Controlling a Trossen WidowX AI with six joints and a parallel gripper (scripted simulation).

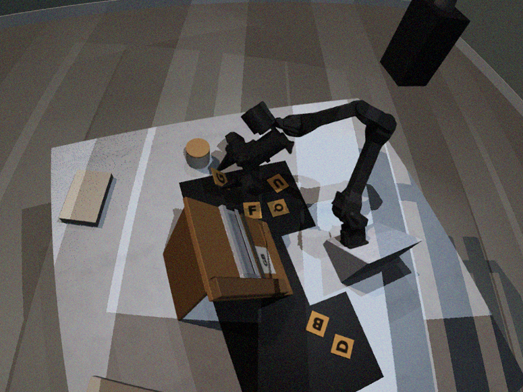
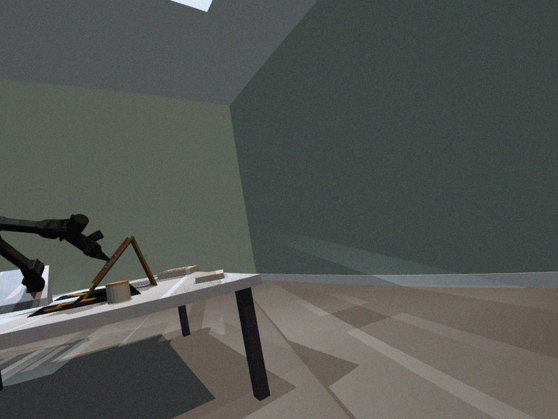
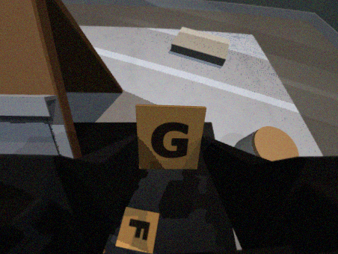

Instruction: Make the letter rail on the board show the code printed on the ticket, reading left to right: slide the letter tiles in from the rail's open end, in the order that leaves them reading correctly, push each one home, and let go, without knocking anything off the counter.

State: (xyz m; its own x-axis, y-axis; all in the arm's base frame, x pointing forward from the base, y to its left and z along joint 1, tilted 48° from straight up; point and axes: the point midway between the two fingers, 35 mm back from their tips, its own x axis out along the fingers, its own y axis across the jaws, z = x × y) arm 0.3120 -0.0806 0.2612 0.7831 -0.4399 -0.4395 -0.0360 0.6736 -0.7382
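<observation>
My gripper tip is 23 cm to the right of the white ticket, 8 cm above it and 7 cm past it. From my gripper tip the other things lie so: short cylinder (19 cm to the right, 12 cm below, 3 cm ahead); then g tile (right at my gripper tip); then f tile (15 cm below, 10 cm behind, 4 cm to the left).
</observation>
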